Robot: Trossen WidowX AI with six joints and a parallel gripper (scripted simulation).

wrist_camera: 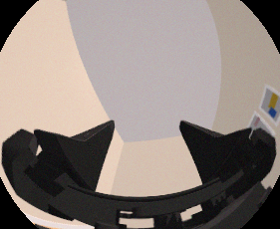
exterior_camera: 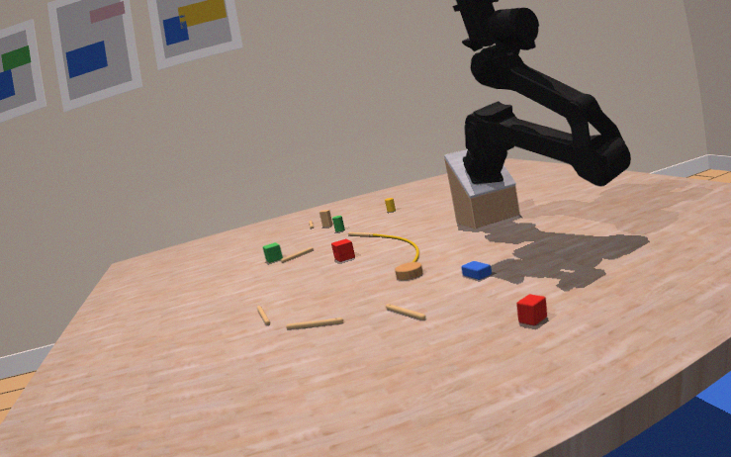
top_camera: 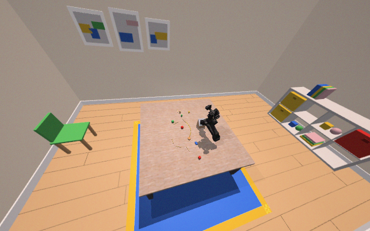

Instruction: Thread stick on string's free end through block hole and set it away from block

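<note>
Now: gripper tip 530 mm above the thin wooden stick, 290 mm to the left of it and 190 mm short of it. The rest, counted from my gripper tip: blue block (520 mm below, 110 mm ahead, 100 mm to the left); then red cube (520 mm below, 290 mm to the left, 120 mm ahead); then round wooden button (520 mm below, 190 mm ahead, 10 mm to the left).
</note>
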